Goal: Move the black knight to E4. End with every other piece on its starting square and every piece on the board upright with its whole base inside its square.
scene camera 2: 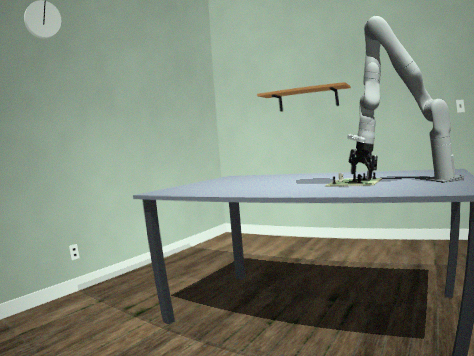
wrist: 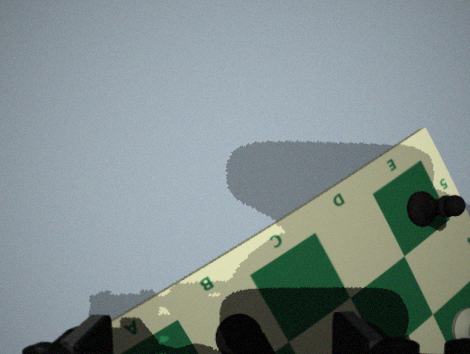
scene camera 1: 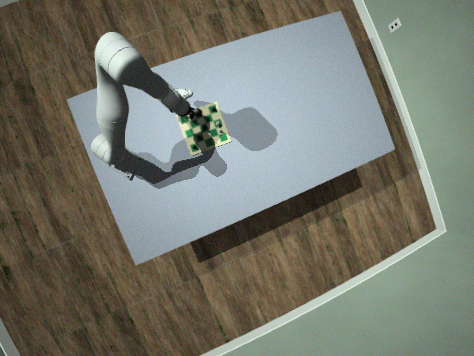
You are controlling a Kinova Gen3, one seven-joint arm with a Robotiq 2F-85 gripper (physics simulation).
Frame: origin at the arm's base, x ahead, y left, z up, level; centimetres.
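Seen in the pictures: gripper, between the fingertips: (scene camera 2: pixel 360 176) (wrist: pixel 222 340) (scene camera 1: pixel 189 113); arm's base, origin of its link: (scene camera 2: pixel 444 177) (scene camera 1: pixel 124 160).
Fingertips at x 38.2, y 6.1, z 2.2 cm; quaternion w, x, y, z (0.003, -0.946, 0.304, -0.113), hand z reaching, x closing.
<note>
Offsets run from my fingertips to a thing's middle. "*": to the spot under its first point. Level surfaces: height alone.
The black knight @[dx +0.6, dy -1.3, dz -0.8 cm] (wrist: pixel 239 331) stands on B5 as a dark shape at the bottom edge of the wrist view, its upper part cut off. My gripper (scene camera 1: pixel 194 114) (scene camera 2: pixel 362 178) (wrist: pixel 222 332) is open and low over the board, one finger on each side of the knight, nothing held. The chessboard @[dx +3.6, dy -9.0, dz -3.1 cm] (scene camera 1: pixel 225 131) (scene camera 2: pixel 337 185) (wrist: pixel 367 220) lies on the table. The E4 square @[* dx +11.5, dy -5.7, dz -2.8 cm] (wrist: pixel 437 262) is a bare light square beside E5. A black pawn-like piece @[dx +12.4, dy -2.7, dz -1.2 cm] (wrist: pixel 421 207) stands upright on E5.
A white piece @[dx +10.8, dy -10.1, dz -0.8 cm] (scene camera 2: pixel 341 176) (wrist: pixel 462 324) stands near E3. Other dark pieces stand on the board, partly hidden by the gripper and its shadow. The grey table @[dz -3.4 cm] (scene camera 1: pixel 300 90) (scene camera 2: pixel 240 190) carries the board, and the arm's base stands on it. A wall shelf (scene camera 2: pixel 305 90) is behind.
</note>
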